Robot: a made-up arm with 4 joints.
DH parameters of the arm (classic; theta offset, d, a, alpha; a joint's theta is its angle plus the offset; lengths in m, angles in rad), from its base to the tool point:
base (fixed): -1.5 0 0.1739 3.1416
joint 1: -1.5 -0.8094 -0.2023 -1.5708
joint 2: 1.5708 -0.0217 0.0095 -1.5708
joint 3: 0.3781 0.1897 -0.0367 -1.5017
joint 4: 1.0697 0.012 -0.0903 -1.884
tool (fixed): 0.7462 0.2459 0 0
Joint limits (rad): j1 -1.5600..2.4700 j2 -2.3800..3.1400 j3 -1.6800..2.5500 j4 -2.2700..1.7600
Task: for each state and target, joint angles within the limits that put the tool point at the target. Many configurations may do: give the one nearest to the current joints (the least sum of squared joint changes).
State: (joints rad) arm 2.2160 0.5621 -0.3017 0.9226
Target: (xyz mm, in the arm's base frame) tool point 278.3 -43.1 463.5
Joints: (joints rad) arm 2.4700 0.4217 -0.7493 0.2760
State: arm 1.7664 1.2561 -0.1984 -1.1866
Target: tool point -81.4 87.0 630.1
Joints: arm 2.0421 0.6236 0.3549 -0.2395
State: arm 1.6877 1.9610 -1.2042 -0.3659
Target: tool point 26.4 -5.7 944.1
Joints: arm 1.2462 2.5175 -0.9949 -0.9878
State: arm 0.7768 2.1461 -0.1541 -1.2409
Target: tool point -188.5 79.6 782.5
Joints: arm 0.8711 1.9829 -0.0358 -2.0202
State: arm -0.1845 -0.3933 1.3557 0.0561
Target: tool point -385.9 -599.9 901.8
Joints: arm -0.4587 0.0061 1.2383 0.8147
